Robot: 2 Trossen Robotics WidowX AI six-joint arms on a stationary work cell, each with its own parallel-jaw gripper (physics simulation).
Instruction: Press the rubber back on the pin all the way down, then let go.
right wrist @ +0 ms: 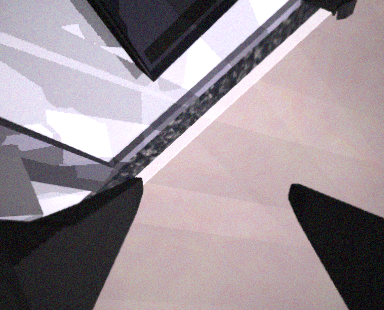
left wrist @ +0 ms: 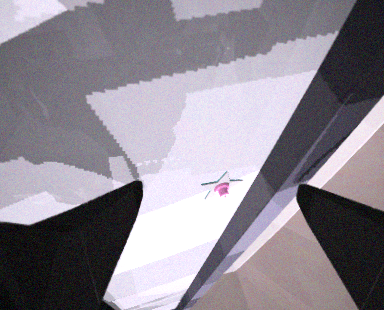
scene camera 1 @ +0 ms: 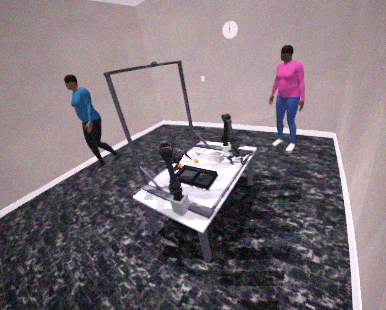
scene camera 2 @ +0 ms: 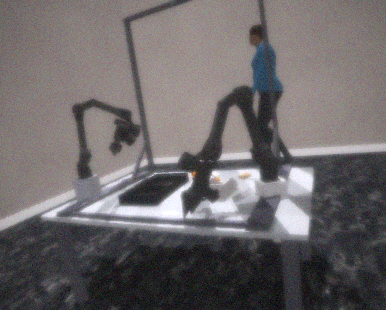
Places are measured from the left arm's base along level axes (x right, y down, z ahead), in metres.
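Pixels of known places: left gripper, fingertip midpoint: [left wrist: 219, 189] [scene camera 1: 237, 164] [scene camera 2: 187, 215]; right gripper, fingertip midpoint: [right wrist: 215, 187] [scene camera 1: 189, 165] [scene camera 2: 116, 149]; left arm's base, link origin: [scene camera 1: 225, 144] [scene camera 2: 269, 179]; right arm's base, link origin: [scene camera 1: 178, 197] [scene camera 2: 85, 177].
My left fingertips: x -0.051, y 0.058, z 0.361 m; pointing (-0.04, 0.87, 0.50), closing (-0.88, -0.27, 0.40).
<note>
For each thing: its top centre in the pictures, then the offset to it from my left fingertips. "spot": a spot on its surface instead.
- small pin, top centre: [left wrist: 223, 197] dy +0.004, dx +0.001, dz +0.018 m
- black two-part tray, top centre: [scene camera 2: 155, 183] [scene camera 1: 194, 173] dy -0.037, dx +0.425, dz +0.105 m
- white box, surface spot: [scene camera 2: 230, 186] spot: dy -0.026, dx +0.166, dz -0.222 m
In the left wrist view a small pin [left wrist: 224, 177] with thin teal lines and a pale face lies on the white table. The pink rubber back [left wrist: 222, 190] shows against its lower side; whether any gap is left between them cannot be told. My left gripper [left wrist: 219, 189] is open and empty, its black fingertips far apart on either side of the pin and back. Its height above them is unclear. My right gripper [right wrist: 215, 187] is open and empty, held up away from the pin, near the far side of the tray. Pin and back cannot be made out in the scene views.
A dark rail [left wrist: 280, 150] runs along the table edge close beside the pin. A black two-part tray [scene camera 1: 197, 184] [scene camera 2: 142, 200] lies between the arms. A white box [scene camera 1: 216, 157] [scene camera 2: 230, 186] and small orange things [scene camera 1: 196, 161] [scene camera 2: 244, 175] are on the table.
</note>
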